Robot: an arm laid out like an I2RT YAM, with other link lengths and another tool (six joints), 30 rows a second.
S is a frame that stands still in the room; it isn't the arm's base.
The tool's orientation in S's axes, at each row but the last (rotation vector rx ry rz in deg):
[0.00 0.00 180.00]
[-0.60 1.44 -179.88]
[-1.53 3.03 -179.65]
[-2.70 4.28 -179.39]
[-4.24 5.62 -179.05]
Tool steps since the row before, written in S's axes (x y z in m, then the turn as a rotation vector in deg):
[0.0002 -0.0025 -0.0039 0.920 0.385 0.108]
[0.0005 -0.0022 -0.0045 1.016 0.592 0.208]
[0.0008 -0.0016 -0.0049 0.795 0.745 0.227]
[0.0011 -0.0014 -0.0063 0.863 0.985 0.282]
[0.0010 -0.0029 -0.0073 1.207 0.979 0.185]
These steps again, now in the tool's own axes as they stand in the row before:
[-0.0002 0.0025 -0.0039 -0.920 -0.385 0.108]
[-0.0005 0.0023 -0.0045 -1.016 -0.593 0.205]
[-0.0009 0.0018 -0.0048 -0.795 -0.748 0.215]
[-0.0013 0.0017 -0.0062 -0.864 -0.990 0.261]
[-0.0013 0.0034 -0.0070 -1.212 -0.973 0.181]

